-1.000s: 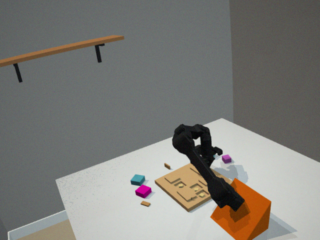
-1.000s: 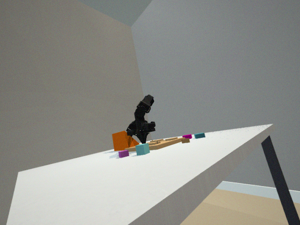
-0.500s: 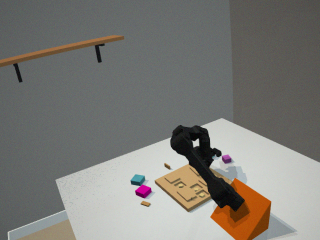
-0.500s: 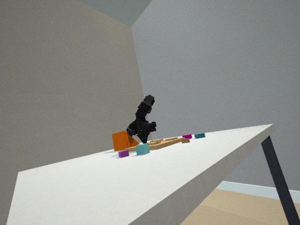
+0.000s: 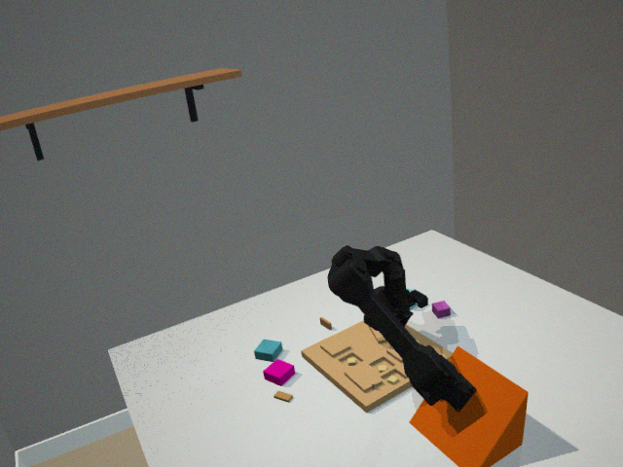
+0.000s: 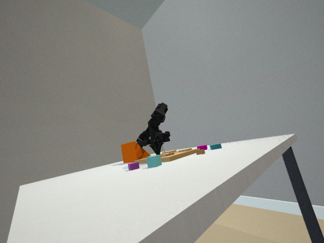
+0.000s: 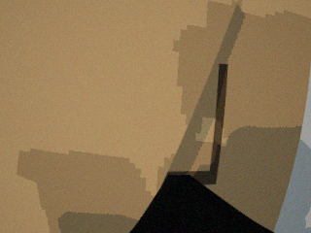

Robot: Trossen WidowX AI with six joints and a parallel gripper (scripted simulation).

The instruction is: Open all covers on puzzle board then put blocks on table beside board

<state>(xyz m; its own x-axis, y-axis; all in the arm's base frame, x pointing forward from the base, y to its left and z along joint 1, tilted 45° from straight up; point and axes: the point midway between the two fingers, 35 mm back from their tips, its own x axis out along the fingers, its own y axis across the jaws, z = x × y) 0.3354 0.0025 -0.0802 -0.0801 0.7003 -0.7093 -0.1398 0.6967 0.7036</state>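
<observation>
My gripper tip is now 100 mm to the right of the tan puzzle board, 40 mm past it and 10 mm above it. Round my gripper tip: teal cube (150 mm ahead, 130 mm to the right); then purple block (180 mm to the right, 50 mm ahead, 10 mm below); then magenta block (340 mm to the left, 50 mm ahead, 10 mm below).
</observation>
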